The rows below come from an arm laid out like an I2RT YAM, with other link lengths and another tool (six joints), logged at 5 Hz.
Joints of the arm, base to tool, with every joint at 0 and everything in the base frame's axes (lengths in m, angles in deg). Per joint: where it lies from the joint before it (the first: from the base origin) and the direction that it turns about. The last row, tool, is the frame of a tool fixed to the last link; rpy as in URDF.
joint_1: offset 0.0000 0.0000 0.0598 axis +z
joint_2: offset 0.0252 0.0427 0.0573 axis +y
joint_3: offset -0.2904 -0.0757 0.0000 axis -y
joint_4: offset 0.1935 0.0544 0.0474 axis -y
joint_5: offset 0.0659 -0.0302 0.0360 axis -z
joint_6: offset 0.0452 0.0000 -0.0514 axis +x
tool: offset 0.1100 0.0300 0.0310 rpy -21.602 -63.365 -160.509
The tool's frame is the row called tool.
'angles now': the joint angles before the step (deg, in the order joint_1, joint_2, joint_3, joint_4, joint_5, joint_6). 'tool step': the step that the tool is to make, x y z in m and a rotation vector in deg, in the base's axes. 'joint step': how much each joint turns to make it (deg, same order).
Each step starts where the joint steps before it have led.
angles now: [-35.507, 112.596, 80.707, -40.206, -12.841, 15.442]
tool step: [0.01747, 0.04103, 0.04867, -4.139, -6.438, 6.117]
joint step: [6.142, -7.060, -0.001, 0.591, 0.043, 0.000]
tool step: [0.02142, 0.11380, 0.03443, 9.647, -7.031, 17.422]
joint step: [11.562, -3.234, 0.000, -0.655, -13.027, -0.022]
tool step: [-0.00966, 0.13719, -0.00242, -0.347, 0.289, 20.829]
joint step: [19.301, 0.240, -0.022, -0.721, -0.370, -1.704]
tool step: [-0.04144, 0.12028, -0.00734, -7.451, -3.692, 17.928]
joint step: [20.982, 0.066, 0.003, 1.680, 8.501, -1.181]
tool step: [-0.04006, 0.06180, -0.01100, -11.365, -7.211, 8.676]
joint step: [15.825, 0.088, 0.000, 0.503, 15.192, -0.328]
